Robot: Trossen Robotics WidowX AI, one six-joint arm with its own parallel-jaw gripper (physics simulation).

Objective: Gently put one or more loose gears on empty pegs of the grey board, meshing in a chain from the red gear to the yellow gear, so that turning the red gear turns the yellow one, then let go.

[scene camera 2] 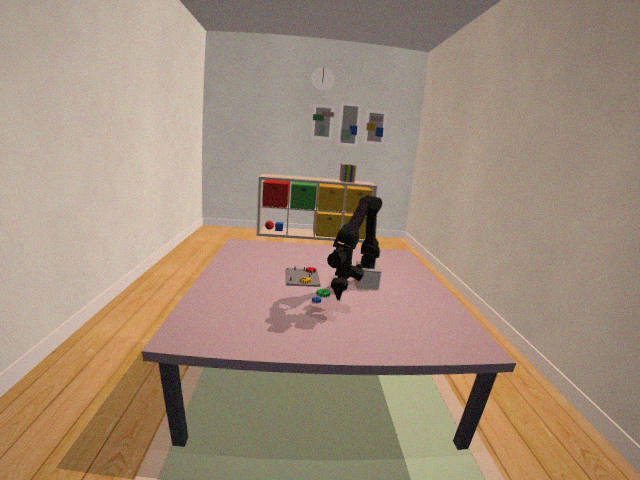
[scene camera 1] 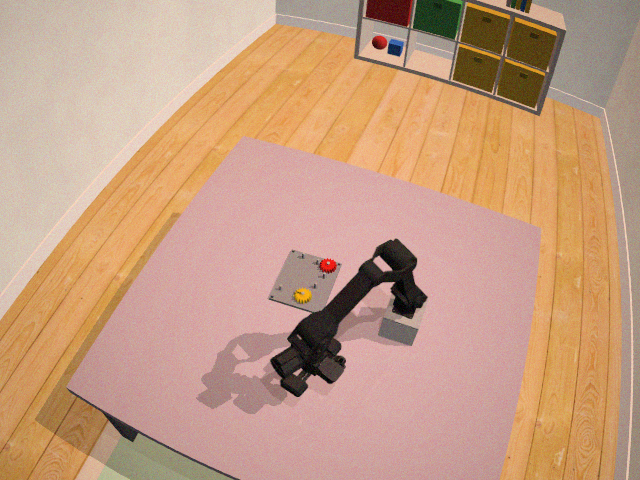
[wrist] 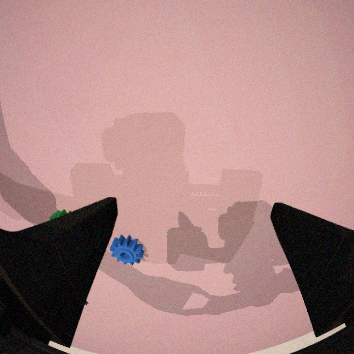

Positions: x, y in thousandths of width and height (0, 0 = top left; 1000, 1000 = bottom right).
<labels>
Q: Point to a grey board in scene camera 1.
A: At 465, 570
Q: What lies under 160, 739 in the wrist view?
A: The gripper.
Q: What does the blue gear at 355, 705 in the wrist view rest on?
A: The table.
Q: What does the gripper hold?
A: Nothing.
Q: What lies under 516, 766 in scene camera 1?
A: The gripper.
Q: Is the gripper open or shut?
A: Open.
</labels>
